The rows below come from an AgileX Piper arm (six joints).
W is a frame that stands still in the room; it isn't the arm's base.
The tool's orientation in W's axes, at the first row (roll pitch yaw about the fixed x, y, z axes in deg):
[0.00, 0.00, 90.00]
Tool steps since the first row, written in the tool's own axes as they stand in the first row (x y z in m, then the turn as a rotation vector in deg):
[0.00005, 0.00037, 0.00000, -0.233, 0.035, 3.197]
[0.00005, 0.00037, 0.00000, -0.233, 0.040, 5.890]
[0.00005, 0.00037, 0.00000, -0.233, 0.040, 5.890]
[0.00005, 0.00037, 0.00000, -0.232, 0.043, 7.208]
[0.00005, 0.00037, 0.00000, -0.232, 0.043, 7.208]
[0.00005, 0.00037, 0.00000, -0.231, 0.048, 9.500]
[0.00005, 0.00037, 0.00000, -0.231, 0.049, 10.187]
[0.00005, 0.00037, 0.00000, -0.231, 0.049, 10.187]
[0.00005, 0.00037, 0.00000, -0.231, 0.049, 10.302]
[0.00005, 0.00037, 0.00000, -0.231, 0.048, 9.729]
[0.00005, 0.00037, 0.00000, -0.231, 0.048, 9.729]
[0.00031, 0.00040, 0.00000, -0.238, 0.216, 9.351]
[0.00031, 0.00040, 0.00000, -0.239, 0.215, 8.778]
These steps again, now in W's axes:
[-0.00037, 0.00005, 0.00000, -0.035, -0.233, 3.197]
[-0.00037, 0.00005, 0.00000, -0.040, -0.233, 5.890]
[-0.00037, 0.00005, 0.00000, -0.040, -0.233, 5.890]
[-0.00037, 0.00005, 0.00000, -0.043, -0.232, 7.208]
[-0.00037, 0.00005, 0.00000, -0.043, -0.232, 7.208]
[-0.00037, 0.00005, 0.00000, -0.048, -0.231, 9.500]
[-0.00037, 0.00005, 0.00000, -0.049, -0.231, 10.187]
[-0.00037, 0.00005, 0.00000, -0.049, -0.231, 10.187]
[-0.00037, 0.00005, 0.00000, -0.049, -0.231, 10.302]
[-0.00037, 0.00005, 0.00000, -0.048, -0.231, 9.729]
[-0.00037, 0.00005, 0.00000, -0.048, -0.231, 9.729]
[-0.00040, 0.00031, 0.00000, -0.216, -0.238, 9.351]
[-0.00040, 0.00031, 0.00000, -0.215, -0.239, 8.778]

